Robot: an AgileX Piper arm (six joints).
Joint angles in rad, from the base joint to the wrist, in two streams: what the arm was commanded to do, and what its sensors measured. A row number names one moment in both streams.
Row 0, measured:
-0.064, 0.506, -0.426, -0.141, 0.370, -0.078
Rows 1 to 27, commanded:
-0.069, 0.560, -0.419, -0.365, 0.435, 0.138
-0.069, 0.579, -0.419, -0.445, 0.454, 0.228
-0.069, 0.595, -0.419, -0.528, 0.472, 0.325
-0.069, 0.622, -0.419, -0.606, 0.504, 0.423
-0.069, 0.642, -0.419, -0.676, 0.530, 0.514
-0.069, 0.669, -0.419, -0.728, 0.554, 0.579
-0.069, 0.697, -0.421, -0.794, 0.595, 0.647
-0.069, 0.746, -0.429, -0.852, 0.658, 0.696
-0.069, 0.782, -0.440, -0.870, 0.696, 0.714
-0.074, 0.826, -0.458, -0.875, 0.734, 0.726
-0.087, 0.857, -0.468, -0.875, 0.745, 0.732
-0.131, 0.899, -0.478, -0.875, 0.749, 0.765
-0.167, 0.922, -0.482, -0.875, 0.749, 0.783
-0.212, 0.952, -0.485, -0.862, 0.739, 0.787
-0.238, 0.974, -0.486, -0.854, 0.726, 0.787
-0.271, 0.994, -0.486, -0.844, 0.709, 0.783
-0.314, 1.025, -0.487, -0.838, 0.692, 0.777
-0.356, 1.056, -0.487, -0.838, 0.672, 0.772
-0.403, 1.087, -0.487, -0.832, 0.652, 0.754
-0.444, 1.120, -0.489, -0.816, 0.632, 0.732
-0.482, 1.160, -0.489, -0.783, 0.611, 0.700
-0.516, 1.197, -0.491, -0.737, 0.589, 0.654
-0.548, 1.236, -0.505, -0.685, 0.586, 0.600
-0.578, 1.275, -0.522, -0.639, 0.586, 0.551
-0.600, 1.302, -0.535, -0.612, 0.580, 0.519
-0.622, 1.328, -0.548, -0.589, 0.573, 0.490
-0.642, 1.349, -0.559, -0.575, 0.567, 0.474
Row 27, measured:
-0.575, 1.272, -0.514, -0.659, 0.600, 0.578
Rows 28 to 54, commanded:
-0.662, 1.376, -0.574, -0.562, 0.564, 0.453
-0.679, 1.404, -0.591, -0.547, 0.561, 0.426
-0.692, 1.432, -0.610, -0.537, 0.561, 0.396
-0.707, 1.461, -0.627, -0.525, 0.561, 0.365
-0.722, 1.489, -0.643, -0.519, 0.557, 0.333
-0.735, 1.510, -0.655, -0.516, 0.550, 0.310
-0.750, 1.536, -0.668, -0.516, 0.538, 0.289
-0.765, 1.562, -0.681, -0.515, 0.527, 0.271
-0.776, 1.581, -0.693, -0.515, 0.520, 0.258
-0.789, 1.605, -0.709, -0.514, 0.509, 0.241
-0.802, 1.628, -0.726, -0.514, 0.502, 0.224
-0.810, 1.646, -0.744, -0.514, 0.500, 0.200
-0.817, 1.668, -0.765, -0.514, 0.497, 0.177
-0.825, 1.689, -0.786, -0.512, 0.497, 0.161
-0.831, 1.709, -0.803, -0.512, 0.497, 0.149
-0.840, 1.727, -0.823, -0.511, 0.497, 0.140
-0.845, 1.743, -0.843, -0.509, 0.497, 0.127
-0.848, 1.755, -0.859, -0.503, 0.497, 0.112
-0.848, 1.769, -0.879, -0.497, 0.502, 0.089
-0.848, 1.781, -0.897, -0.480, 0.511, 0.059
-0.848, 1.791, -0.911, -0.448, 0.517, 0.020
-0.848, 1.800, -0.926, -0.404, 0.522, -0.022
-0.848, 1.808, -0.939, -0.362, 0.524, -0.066
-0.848, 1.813, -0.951, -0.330, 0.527, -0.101
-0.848, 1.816, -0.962, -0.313, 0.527, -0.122
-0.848, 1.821, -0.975, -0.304, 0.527, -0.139
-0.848, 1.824, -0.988, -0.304, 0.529, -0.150
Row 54, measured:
-0.843, 1.811, -0.943, -0.367, 0.517, -0.060
